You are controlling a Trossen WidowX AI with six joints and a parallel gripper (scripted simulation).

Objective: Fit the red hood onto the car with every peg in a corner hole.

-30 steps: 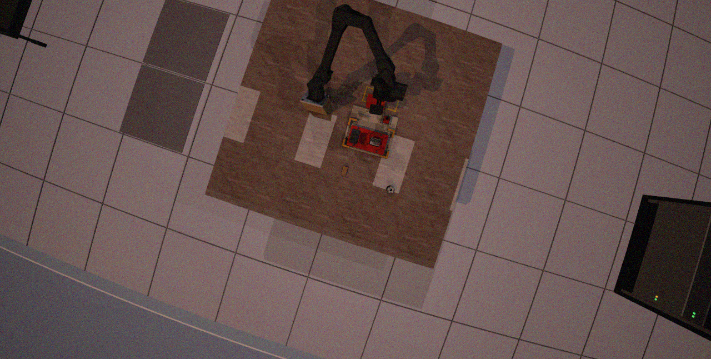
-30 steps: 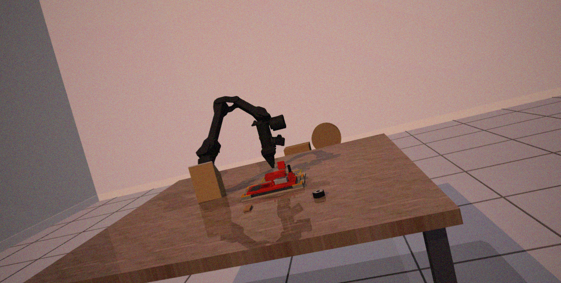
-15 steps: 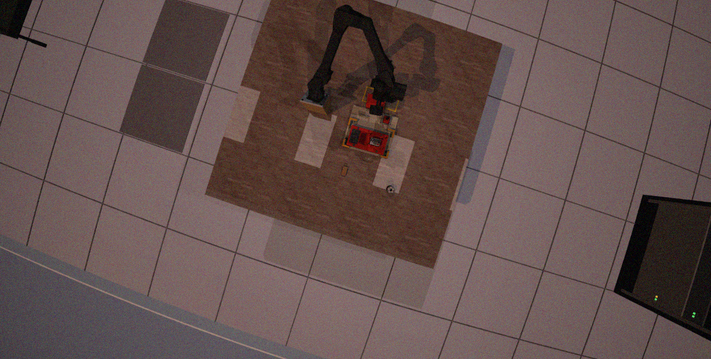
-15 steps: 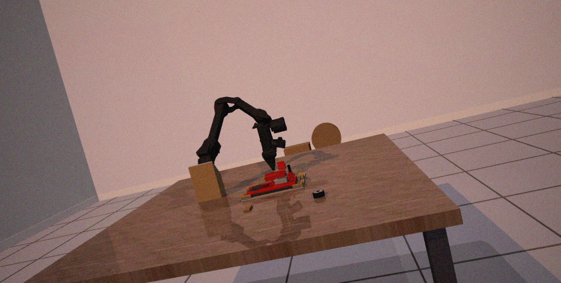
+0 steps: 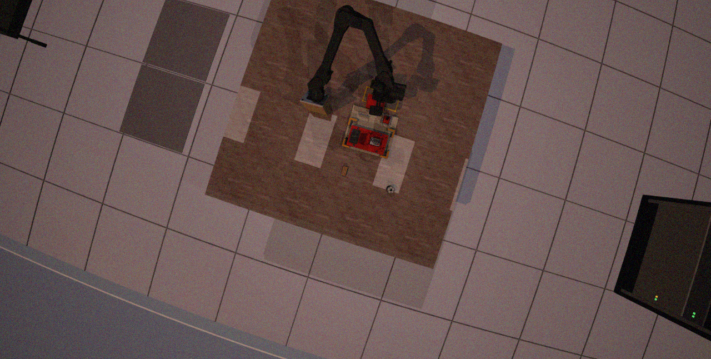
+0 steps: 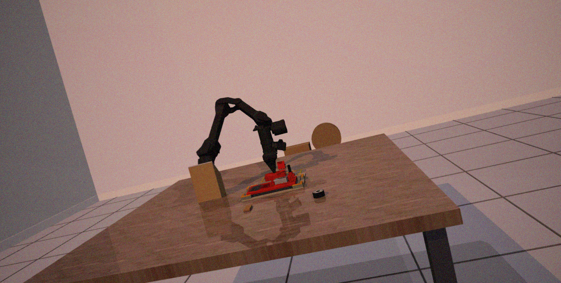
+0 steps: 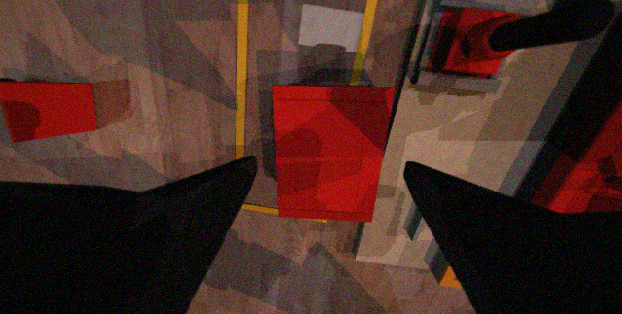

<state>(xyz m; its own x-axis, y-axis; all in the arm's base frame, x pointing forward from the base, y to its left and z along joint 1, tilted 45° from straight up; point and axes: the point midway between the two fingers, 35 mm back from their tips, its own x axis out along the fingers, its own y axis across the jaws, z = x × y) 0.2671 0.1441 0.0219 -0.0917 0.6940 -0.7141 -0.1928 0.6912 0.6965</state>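
Now: the red hood 20 mm below my gripper tip. Also, from my gripper tip: black wheel 240 mm ahead, 400 mm to the right, 30 mm below; brown block 30 mm behind, 400 mm to the right, 30 mm below.
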